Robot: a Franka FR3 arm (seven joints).
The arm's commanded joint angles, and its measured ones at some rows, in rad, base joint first. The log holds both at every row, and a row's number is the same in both.
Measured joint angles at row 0: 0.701, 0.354, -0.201, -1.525, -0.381, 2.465, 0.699
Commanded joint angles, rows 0 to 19: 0.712, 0.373, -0.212, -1.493, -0.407, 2.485, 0.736; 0.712, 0.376, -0.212, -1.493, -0.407, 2.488, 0.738; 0.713, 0.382, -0.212, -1.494, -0.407, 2.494, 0.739; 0.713, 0.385, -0.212, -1.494, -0.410, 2.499, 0.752; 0.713, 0.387, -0.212, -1.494, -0.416, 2.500, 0.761; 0.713, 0.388, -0.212, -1.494, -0.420, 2.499, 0.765; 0.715, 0.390, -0.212, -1.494, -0.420, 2.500, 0.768; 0.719, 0.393, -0.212, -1.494, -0.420, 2.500, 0.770; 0.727, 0.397, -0.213, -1.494, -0.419, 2.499, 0.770; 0.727, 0.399, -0.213, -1.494, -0.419, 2.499, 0.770; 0.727, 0.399, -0.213, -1.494, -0.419, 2.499, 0.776; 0.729, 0.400, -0.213, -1.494, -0.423, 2.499, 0.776; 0.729, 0.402, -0.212, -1.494, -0.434, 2.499, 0.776; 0.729, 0.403, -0.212, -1.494, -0.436, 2.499, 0.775; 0.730, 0.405, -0.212, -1.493, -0.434, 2.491, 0.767; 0.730, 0.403, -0.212, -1.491, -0.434, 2.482, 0.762; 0.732, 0.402, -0.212, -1.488, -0.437, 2.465, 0.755; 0.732, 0.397, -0.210, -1.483, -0.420, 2.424, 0.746; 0.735, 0.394, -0.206, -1.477, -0.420, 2.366, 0.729; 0.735, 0.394, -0.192, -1.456, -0.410, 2.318, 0.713
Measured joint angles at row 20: 0.725, 0.384, -0.203, -1.515, -0.415, 2.441, 0.741
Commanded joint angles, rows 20 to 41: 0.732, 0.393, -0.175, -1.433, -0.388, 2.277, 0.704; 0.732, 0.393, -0.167, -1.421, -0.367, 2.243, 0.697; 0.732, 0.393, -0.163, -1.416, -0.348, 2.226, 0.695; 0.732, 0.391, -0.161, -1.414, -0.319, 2.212, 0.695; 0.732, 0.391, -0.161, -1.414, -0.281, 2.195, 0.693; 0.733, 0.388, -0.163, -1.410, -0.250, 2.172, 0.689; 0.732, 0.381, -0.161, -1.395, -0.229, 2.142, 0.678; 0.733, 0.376, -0.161, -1.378, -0.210, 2.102, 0.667; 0.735, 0.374, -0.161, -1.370, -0.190, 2.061, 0.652; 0.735, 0.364, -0.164, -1.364, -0.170, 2.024, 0.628; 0.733, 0.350, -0.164, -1.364, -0.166, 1.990, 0.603; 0.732, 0.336, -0.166, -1.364, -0.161, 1.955, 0.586; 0.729, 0.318, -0.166, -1.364, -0.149, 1.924, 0.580; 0.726, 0.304, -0.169, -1.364, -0.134, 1.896, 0.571; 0.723, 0.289, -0.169, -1.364, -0.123, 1.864, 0.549; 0.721, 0.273, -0.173, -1.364, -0.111, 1.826, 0.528; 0.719, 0.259, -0.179, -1.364, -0.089, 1.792, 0.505; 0.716, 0.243, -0.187, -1.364, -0.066, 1.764, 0.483; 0.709, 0.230, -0.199, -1.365, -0.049, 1.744, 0.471; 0.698, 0.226, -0.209, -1.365, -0.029, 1.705, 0.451; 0.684, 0.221, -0.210, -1.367, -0.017, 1.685, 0.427; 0.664, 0.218, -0.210, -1.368, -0.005, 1.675, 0.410
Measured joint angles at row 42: 0.713, 0.234, -0.208, -1.363, -0.064, 1.727, 0.479
